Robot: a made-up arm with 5 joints.
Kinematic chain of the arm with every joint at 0, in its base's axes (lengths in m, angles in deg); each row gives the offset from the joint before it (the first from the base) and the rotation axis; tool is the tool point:
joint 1: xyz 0 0 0.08 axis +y
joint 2: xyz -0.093 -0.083 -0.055 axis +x
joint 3: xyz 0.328 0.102 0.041 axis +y
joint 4: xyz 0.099 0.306 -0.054 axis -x
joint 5: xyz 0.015 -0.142 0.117 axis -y
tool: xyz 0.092 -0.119 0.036
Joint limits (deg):
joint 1: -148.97..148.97
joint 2: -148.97..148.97
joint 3: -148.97..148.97
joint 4: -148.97..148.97
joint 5: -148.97..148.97
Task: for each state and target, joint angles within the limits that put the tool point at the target. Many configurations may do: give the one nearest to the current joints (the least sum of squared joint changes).
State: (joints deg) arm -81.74 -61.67 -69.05 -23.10 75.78
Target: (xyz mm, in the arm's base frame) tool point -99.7 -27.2 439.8
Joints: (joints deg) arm -123.41 -69.55 -44.80 -45.16 89.68
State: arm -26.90 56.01 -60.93 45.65 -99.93
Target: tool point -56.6 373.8 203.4
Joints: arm -42.10 -0.37 -86.26 96.06 -100.00
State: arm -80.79 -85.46 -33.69 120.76 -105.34
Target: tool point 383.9 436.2 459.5
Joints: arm -98.91 -55.22 -27.05 135.42 -91.52
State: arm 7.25 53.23 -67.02 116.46 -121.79
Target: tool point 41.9 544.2 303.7
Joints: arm -41.31 4.22 -83.71 148.20 -118.98
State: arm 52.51 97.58 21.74 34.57 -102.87
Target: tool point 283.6 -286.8 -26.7
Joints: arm 40.12 103.40 -14.61 31.83 -131.79
